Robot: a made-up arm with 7 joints.
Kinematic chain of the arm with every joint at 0, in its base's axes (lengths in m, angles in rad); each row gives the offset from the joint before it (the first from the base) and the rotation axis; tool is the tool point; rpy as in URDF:
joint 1: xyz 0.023 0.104 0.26 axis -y
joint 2: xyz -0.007 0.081 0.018 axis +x
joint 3: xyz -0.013 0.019 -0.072 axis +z
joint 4: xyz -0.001 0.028 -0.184 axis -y
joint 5: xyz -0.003 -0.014 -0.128 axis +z
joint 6: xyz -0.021 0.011 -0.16 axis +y
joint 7: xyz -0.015 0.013 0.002 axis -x
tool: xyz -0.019 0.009 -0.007 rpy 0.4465 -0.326 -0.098
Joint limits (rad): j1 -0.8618..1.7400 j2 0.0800..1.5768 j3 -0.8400..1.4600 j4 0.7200..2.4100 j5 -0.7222..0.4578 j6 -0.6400..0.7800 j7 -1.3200..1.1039
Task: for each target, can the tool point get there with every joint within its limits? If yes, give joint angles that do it. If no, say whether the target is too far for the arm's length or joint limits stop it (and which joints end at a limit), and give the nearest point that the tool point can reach.
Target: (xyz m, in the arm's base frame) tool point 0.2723 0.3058 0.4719
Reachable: yes | joints 1.3717 1.0431 -0.5851 1.8724 0.2264 -0.4837 0.7144
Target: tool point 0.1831 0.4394 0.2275
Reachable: yes | joints -0.3064 0.6775 0.5238 2.0623 -0.3761 0.6432 -0.8484
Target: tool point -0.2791 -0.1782 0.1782
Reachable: no: joint limits stop it (at a limit: joint 1, joint 2, joint 3, joint 5, joint 7) | nearest point -0.0681 0.0236 -0.0485 | short by 0.370 m
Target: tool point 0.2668 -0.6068 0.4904
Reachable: no: too far | nearest point 0.2482 -0.0036 0.4728 | short by 0.604 m
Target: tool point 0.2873 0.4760 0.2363
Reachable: yes | joints 0.0152 1.2445 -0.0867 1.6247 -0.2317 0.4921 0.3886
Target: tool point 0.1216 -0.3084 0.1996
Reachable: no: joint limits stop it (at a limit: joint 2, joint 3, joint 5, joint 6, joint 7) | nearest point 0.2094 0.0088 0.1458 | short by 0.333 m
